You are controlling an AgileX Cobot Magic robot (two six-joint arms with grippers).
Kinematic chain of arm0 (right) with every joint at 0, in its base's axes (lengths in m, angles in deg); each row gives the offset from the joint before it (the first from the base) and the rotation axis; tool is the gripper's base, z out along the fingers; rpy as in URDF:
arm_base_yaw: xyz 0 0 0.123 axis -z
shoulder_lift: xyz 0 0 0 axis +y
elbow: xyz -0.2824 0 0.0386 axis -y
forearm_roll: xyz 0.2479 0 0.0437 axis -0.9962 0 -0.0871
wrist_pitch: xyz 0 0 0 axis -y
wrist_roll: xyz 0.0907 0 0.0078 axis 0.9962 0 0.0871
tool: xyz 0 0 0 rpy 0 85 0
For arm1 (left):
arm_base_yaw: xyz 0 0 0.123 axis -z
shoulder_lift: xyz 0 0 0 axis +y
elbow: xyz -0.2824 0 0.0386 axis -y
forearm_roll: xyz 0.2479 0 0.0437 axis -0.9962 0 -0.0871
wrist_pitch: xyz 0 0 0 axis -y
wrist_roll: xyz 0.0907 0 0.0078 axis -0.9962 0 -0.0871
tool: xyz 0 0 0 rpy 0 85 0
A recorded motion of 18 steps. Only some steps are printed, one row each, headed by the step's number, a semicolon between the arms.
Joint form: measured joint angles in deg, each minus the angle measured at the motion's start. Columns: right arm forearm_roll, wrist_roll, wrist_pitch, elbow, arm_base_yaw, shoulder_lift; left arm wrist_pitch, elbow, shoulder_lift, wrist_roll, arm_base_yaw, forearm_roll.
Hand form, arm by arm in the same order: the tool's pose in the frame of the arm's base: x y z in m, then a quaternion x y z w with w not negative. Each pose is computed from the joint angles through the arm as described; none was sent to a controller.
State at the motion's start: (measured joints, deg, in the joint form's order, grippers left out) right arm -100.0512 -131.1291 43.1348 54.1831 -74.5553 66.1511; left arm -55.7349 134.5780 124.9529 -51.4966 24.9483 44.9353
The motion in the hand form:
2: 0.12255 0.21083 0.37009 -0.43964 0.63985 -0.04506 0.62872; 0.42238 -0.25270 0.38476 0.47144 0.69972 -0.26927 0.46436
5: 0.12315 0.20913 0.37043 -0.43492 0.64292 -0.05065 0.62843; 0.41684 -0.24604 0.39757 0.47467 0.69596 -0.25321 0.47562
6: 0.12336 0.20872 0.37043 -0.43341 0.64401 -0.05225 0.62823; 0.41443 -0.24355 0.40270 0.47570 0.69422 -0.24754 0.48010
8: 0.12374 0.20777 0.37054 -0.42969 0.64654 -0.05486 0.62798; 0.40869 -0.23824 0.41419 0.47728 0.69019 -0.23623 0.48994
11: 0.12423 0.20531 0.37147 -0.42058 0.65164 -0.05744 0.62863; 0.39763 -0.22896 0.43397 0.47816 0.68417 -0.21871 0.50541
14: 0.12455 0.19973 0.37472 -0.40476 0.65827 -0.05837 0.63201; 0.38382 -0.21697 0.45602 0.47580 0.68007 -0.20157 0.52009
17: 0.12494 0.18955 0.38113 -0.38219 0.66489 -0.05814 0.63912; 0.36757 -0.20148 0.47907 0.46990 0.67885 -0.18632 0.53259
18: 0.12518 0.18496 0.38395 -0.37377 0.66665 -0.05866 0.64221; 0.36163 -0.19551 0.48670 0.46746 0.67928 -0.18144 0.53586
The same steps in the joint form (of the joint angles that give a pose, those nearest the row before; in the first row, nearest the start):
2: -0.01 0.00 0.69 0.00 0.00 -0.18; 0.03 -0.23 -1.00 0.00 -0.15 -0.98
5: -0.03 0.02 1.61 0.00 0.00 -0.28; 0.08 -0.58 -2.89 0.00 -0.41 -2.58
6: -0.03 0.06 1.89 0.00 0.00 -0.29; 0.10 -0.70 -3.63 0.01 -0.49 -3.14
8: -0.04 0.23 2.46 0.00 0.00 -0.33; 0.11 -0.90 -5.25 0.10 -0.66 -4.26
11: -0.04 0.80 3.46 0.00 0.01 -0.58; -0.09 -1.13 -8.06 0.61 -0.92 -6.14
14: -0.04 1.64 4.77 0.00 0.11 -1.41; -0.78 -1.28 -11.27 1.74 -1.39 -8.20
17: -0.02 2.40 6.16 0.00 0.55 -3.10; -2.17 -1.33 -14.80 3.36 -2.26 -10.12
18: -0.02 2.48 6.61 0.00 0.83 -3.86; -2.85 -1.32 -16.02 3.98 -2.66 -10.73

